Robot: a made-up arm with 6 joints.
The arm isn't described. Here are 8 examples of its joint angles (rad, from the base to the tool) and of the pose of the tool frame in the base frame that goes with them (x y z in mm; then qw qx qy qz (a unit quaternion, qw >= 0)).
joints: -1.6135 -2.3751 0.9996 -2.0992 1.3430 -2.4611
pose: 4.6 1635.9 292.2 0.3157 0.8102 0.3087 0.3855
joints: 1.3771 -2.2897 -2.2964 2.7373 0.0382 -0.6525
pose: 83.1 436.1 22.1 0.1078 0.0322 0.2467 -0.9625
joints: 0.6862 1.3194 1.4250 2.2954 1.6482 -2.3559
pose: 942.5 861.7 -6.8 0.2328 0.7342 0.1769 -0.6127
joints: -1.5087 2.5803 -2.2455 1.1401 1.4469 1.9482
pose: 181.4 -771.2 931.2 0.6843 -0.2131 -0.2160 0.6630
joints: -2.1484 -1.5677 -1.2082 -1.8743 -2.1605 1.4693
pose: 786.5 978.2 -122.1 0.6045 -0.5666 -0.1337 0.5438
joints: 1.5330 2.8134 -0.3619 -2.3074 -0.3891 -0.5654
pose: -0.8 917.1 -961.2 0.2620 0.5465 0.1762 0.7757
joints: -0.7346 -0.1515 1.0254 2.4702 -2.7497 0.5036
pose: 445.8 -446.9 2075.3 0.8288 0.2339 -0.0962 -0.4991
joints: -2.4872 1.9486 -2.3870 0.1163 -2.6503 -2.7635
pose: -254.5 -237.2 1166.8 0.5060 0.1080 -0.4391 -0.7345
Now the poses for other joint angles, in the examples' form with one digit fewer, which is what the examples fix.
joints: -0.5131 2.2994 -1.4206 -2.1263 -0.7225 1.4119
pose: 1340 -685 784 0.127 0.592 -0.781 -0.153
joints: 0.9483 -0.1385 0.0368 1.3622 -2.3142 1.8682
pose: -55 -246 2462 0.364 0.155 -0.766 -0.506
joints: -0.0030 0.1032 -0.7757 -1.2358 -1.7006 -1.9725
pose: -507 116 2275 0.500 0.619 0.024 -0.605
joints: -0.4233 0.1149 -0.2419 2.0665 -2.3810 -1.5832
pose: 36 -75 2444 0.915 0.091 0.100 0.381
